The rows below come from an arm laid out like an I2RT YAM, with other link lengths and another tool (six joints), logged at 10 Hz.
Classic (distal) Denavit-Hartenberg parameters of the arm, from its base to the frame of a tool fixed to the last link. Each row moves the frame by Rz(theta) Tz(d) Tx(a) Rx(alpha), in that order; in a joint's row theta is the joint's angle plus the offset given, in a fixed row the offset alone. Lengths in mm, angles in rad.
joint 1: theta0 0, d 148.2, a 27.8, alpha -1.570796
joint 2: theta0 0, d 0, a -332.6, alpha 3.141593
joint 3: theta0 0.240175, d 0, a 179.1, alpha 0
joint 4: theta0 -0.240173, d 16.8, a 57, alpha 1.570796
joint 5: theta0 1.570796, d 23.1, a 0, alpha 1.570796
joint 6: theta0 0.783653, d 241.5, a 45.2, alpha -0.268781
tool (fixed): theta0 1.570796, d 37.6, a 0, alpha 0
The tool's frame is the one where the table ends.
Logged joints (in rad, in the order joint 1, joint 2, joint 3, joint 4, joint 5, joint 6), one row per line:
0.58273, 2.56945, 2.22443, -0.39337, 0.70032, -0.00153
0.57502, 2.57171, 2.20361, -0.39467, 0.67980, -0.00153
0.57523, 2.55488, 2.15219, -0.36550, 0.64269, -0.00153
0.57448, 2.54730, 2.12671, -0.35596, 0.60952, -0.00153
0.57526, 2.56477, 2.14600, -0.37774, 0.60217, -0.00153
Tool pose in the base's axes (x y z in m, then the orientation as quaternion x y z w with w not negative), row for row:
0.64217, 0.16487, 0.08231, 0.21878, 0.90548, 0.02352, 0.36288
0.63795, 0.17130, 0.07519, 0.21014, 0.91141, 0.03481, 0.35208
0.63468, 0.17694, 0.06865, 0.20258, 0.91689, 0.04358, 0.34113
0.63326, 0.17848, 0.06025, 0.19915, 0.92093, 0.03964, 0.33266
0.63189, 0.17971, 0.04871, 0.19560, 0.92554, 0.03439, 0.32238
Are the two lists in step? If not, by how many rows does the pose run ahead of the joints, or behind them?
The pose runs 1 row ahead of the joints: the pose in row i belongs to the joints in row i + 1.
